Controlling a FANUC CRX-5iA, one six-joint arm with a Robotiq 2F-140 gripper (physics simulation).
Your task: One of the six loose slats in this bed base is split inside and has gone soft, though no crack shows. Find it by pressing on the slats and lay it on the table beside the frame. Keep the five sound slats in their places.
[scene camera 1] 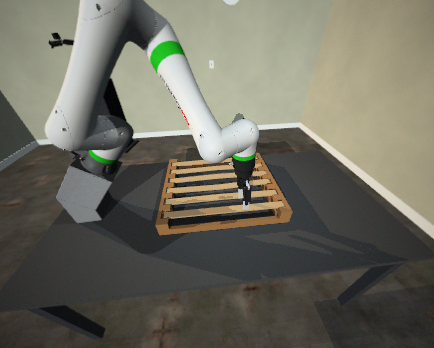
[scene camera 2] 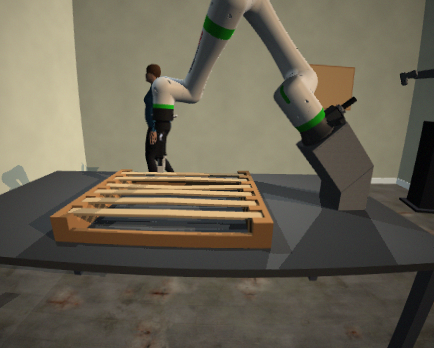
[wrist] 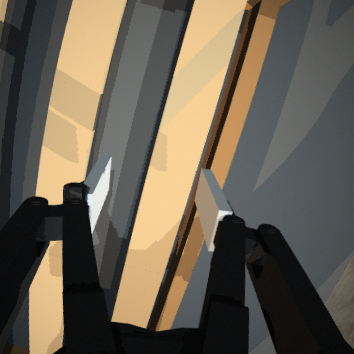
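The wooden bed frame [scene camera 1: 225, 226] [scene camera 2: 165, 238] [wrist: 242, 95] lies on the table with pale slats across it; they lie side by side between its side rails. My gripper [scene camera 1: 243, 201] [scene camera 2: 161, 167] [wrist: 154, 178] points down low over the frame, at the end nearest scene camera 1. It is open and empty. In the wrist view the end slat [scene camera 1: 200, 212] [wrist: 165, 200] runs beneath the space between the fingers. One fingertip is over the gap beside the neighbouring slat [scene camera 1: 200, 199] [wrist: 70, 110], the other over the end rail. Whether the fingertips touch anything is unclear.
The dark table [scene camera 1: 150, 270] [scene camera 2: 310, 225] extends around the frame. The arm's grey pedestal [scene camera 1: 82, 195] [scene camera 2: 345, 165] stands beside the frame. A person [scene camera 2: 148, 112] stands beyond the table, partly behind the arm.
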